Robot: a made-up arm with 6 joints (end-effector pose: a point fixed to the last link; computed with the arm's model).
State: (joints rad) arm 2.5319 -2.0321 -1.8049 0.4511 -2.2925 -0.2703
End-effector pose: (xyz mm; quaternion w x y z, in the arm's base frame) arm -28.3 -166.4 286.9 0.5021 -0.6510 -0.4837 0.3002
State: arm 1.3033 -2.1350 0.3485 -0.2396 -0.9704 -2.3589
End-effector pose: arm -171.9 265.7 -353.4 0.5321 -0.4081 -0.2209 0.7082
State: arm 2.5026 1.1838 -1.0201 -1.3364 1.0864 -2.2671
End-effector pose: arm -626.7 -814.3 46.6 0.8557 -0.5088 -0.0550 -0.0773
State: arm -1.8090 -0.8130 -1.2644 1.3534 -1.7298 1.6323
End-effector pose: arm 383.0 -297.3 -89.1 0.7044 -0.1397 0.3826 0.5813
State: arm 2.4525 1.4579 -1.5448 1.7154 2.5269 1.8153
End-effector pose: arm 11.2 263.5 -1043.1 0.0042 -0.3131 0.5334 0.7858
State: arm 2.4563 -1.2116 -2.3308 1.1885 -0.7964 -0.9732
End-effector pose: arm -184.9 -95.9 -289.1 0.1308 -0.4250 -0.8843 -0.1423
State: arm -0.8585 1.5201 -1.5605 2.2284 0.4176 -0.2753
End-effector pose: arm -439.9 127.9 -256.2 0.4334 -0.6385 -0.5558 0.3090
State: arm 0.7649 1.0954 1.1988 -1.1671 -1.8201 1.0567
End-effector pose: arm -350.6 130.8 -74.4 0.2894 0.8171 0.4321 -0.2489
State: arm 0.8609 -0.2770 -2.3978 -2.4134 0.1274 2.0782
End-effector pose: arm -98.1 669.2 -737.4 0.4365 0.6671 0.5152 -0.3149
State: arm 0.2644 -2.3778 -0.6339 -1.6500 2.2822 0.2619
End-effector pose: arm -96.6 1237.0 -213.2 0.0453 0.3036 -0.0434 -0.9507
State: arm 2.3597 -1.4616 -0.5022 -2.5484 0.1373 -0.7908
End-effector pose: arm -609.3 148.5 -629.8 0.2486 0.8882 -0.3526 -0.1579
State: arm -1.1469 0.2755 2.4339 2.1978 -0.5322 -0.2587
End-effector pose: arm 349.7 193.9 -428.8 0.3929 -0.3723 0.8279 0.1470
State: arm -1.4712 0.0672 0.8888 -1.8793 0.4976 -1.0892
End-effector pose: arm -326.2 313.2 -469.0 0.7915 -0.1028 -0.3319 -0.5029
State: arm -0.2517 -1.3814 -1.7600 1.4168 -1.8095 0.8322
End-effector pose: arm 246.2 262.1 46.9 0.2829 -0.8434 0.1128 0.4426
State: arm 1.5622 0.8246 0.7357 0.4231 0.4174 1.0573
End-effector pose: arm -365.3 636.4 95.5 0.3192 0.0993 0.1213 0.9346
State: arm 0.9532 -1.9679 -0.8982 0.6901 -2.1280 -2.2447
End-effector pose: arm -556.7 357.4 90.2 0.1545 -0.0639 0.1564 -0.9734
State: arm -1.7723 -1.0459 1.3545 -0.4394 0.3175 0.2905
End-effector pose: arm -28.6 422.7 -15.4 0.6996 -0.6575 -0.2796 -0.0003
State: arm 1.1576 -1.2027 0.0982 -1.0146 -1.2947 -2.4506
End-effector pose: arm -287.7 345.1 -382.4 0.3966 -0.4379 -0.1603 0.7908
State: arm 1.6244 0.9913 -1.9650 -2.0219 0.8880 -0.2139
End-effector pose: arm -870.8 -49.3 -829.4 0.2645 -0.4869 -0.8253 -0.1089
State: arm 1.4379 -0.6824 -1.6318 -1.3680 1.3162 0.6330
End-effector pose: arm -1022.6 527.8 115.0 0.5634 -0.4506 -0.5042 -0.4746
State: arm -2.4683 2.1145 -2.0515 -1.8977 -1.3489 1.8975
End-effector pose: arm 185.5 -85.7 -217.1 0.5962 -0.5207 -0.2194 -0.5704
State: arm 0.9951 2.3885 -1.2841 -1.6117 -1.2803 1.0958
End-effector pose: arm -252.3 149.9 -164.5 0.8632 0.0820 -0.1197 0.4835
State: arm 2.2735 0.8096 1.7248 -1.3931 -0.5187 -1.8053
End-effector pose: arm -50.2 79.9 -350.1 0.6513 0.1664 -0.3044 -0.6748
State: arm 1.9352 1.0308 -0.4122 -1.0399 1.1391 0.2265
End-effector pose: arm -794.7 -204.6 460.8 0.4255 -0.3620 -0.5787 0.5941
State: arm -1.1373 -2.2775 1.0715 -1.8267 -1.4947 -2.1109
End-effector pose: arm 481.3 -139.7 -340.8 0.1412 -0.9536 0.2588 0.0604
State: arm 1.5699 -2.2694 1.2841 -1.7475 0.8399 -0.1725
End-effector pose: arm 528.4 480.1 -405.8 0.3717 -0.6392 0.6719 0.0442
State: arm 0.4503 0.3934 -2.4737 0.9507 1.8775 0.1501
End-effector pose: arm 427.8 -471.9 138.1 0.4954 -0.2631 0.7850 -0.2630
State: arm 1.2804 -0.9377 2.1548 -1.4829 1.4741 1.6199
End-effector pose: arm 805.6 -25.9 -217.2 0.4738 -0.7192 0.4922 0.1262
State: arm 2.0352 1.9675 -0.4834 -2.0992 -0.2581 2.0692
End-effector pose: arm -200.3 -231.4 244.9 0.1291 0.7725 -0.4144 0.4636
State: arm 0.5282 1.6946 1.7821 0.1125 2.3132 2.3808
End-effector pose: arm 656.0 333.8 394.8 0.1305 -0.7445 0.5523 -0.3516
